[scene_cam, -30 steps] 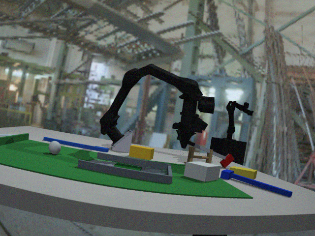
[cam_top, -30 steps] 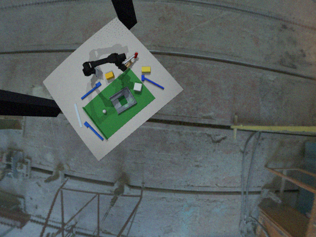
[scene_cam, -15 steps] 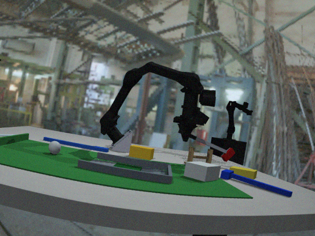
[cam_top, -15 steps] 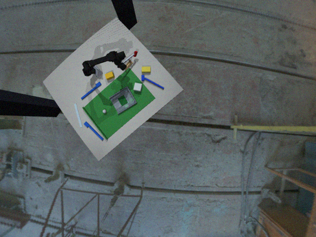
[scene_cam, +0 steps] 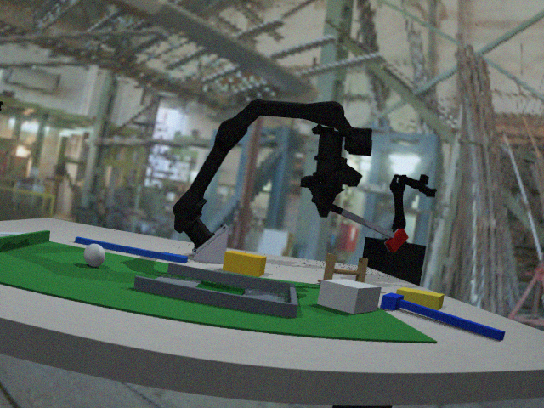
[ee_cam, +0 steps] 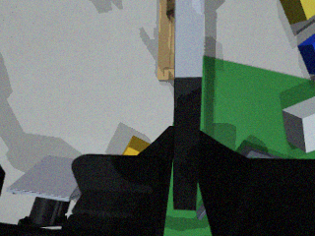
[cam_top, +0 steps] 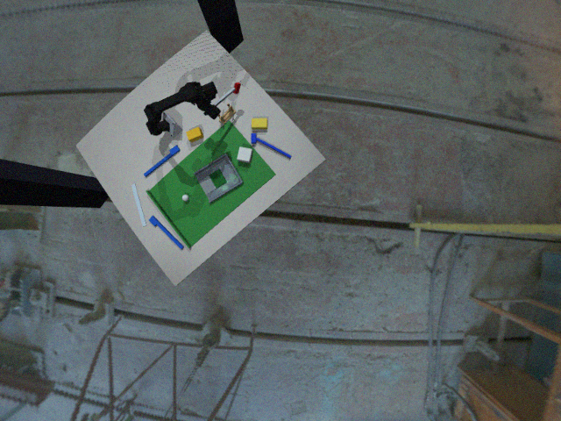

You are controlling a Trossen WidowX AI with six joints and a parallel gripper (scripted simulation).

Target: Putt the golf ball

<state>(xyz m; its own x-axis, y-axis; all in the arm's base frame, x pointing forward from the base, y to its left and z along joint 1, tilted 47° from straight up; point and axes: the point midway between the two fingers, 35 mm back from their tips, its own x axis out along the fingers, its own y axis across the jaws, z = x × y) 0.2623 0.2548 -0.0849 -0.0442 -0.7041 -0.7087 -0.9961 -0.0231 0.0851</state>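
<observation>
Right now my gripper tip is 11 cm to the right of the red putter and 1 cm past it. Round my gripper tip: white block 28 cm ahead, 14 cm below, 4 cm to the right; white golf ball 50 cm to the right, 18 cm ahead, 14 cm below; white bar 77 cm to the right, 16 cm below, 5 cm behind.
</observation>
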